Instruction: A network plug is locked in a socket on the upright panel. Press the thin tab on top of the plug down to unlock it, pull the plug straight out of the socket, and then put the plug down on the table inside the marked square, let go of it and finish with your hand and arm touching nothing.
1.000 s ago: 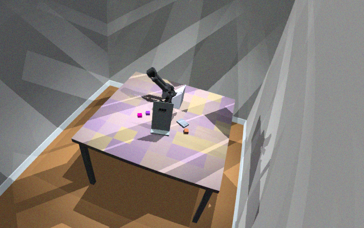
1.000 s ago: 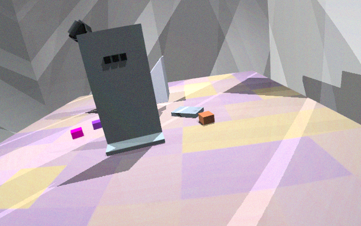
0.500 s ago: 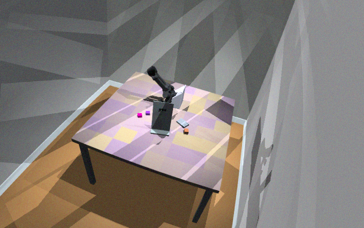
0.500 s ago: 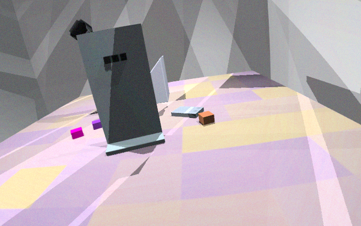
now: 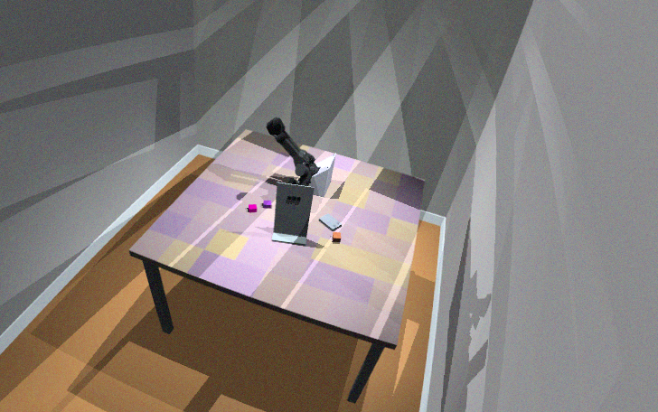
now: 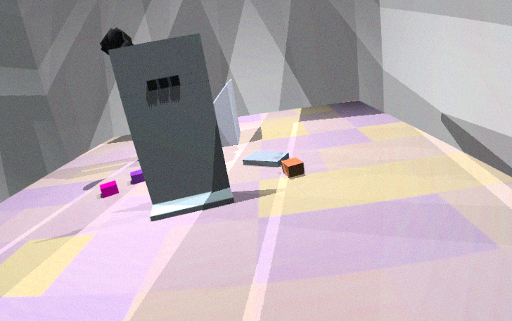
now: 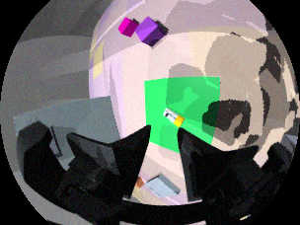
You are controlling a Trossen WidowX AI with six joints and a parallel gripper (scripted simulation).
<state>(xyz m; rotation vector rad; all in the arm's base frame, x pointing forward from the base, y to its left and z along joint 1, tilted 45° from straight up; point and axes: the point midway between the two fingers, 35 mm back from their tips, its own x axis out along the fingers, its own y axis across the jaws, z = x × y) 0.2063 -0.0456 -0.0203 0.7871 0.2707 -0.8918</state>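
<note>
The network plug is 30 mm below my gripper tip, 10 mm to the right of it and 10 mm ahead of it. Round my gripper tip: purple cube: 150 mm to the right, 40 mm ahead, 20 mm below; flat light-grey block: 210 mm to the left, 30 mm below, 10 mm ahead; green mark: 40 mm below.
</note>
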